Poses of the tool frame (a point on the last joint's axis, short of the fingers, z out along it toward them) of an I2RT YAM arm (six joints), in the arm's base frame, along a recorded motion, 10 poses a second.
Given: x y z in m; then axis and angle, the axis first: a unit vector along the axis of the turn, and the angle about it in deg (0 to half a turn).
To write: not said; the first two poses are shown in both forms.
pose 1, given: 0.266 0.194 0.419 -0.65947 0.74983 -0.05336 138.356
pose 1, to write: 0.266 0.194 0.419 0.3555 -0.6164 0.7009 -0.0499
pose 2, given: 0.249 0.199 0.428 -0.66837 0.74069 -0.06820 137.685
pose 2, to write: 0.249 0.199 0.428 0.3609 -0.6233 0.6908 -0.0636
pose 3, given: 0.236 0.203 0.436 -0.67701 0.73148 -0.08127 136.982
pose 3, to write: 0.236 0.203 0.436 0.3666 -0.6299 0.6805 -0.0756
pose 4, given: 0.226 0.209 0.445 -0.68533 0.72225 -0.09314 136.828
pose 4, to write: 0.226 0.209 0.445 0.3679 -0.6373 0.6716 -0.0866
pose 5, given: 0.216 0.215 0.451 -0.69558 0.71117 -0.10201 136.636
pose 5, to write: 0.216 0.215 0.451 0.3695 -0.6464 0.6609 -0.0948
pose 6, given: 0.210 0.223 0.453 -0.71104 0.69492 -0.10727 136.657
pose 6, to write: 0.210 0.223 0.453 0.3693 -0.6608 0.6458 -0.0997
